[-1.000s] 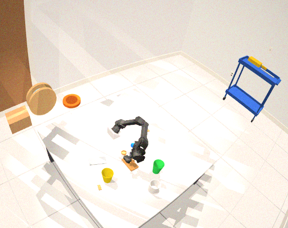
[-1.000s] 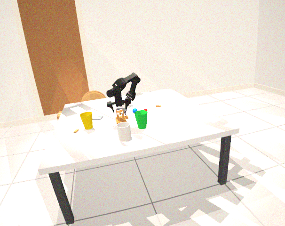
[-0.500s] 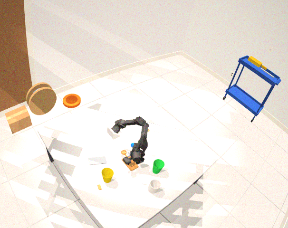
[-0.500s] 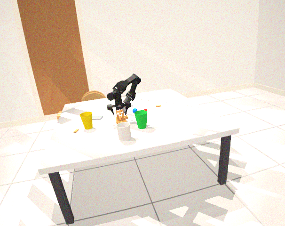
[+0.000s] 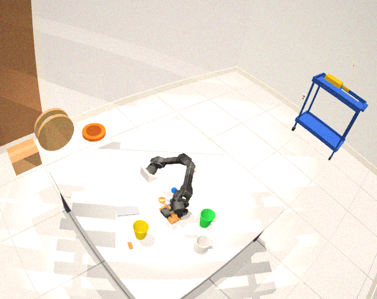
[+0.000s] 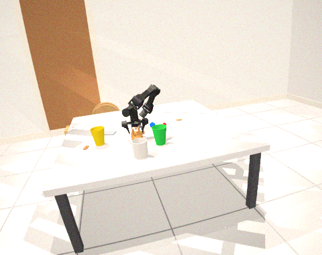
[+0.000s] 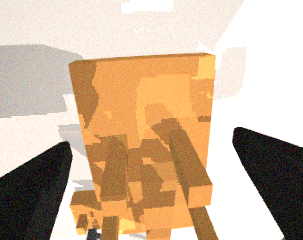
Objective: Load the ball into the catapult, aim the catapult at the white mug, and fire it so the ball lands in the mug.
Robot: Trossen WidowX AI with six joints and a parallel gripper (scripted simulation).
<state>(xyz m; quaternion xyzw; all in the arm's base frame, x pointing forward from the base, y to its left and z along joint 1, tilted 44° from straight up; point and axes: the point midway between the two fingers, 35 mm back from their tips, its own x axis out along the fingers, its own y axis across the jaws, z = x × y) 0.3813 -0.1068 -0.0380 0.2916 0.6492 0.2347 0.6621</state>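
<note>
Now: the red ball 240 mm to the left of my gripper tip, 140 mm behind it and 20 mm below it. The rest, counted from my gripper tip: green cup (160 mm ahead, 140 mm to the left); blue ball (160 mm behind, 150 mm to the left, 10 mm below); wooden catapult (70 mm behind, 30 mm to the left, 20 mm above).
</note>
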